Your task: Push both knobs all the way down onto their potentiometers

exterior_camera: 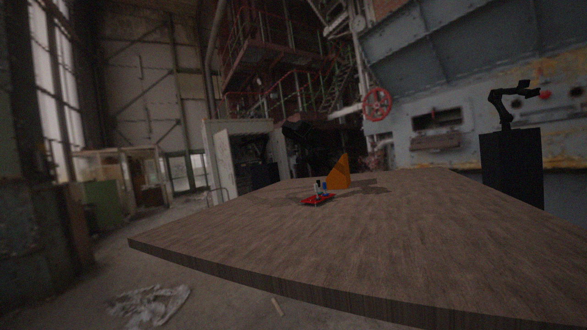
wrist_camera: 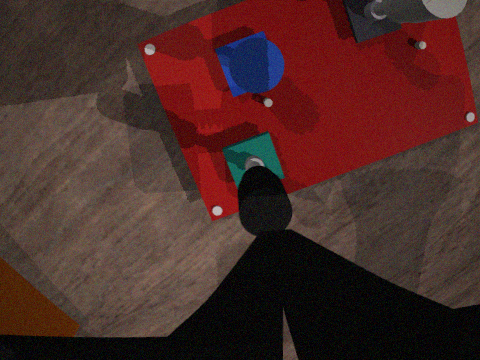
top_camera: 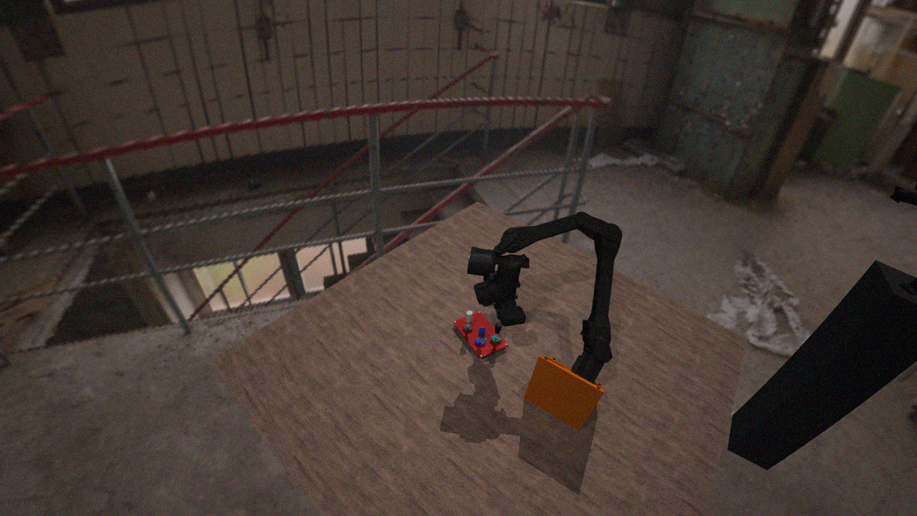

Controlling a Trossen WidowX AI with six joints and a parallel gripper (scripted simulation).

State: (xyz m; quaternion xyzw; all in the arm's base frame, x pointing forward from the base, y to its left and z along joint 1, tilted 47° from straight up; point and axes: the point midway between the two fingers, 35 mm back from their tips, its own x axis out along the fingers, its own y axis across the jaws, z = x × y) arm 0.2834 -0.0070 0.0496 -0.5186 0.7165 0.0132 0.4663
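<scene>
The black knob is 5 cm below my gripper tip. Also, from my gripper tip: pale knob: 9 cm ahead, 4 cm below, 1 cm to the left; then green potentiometer: 6 cm below.
</scene>
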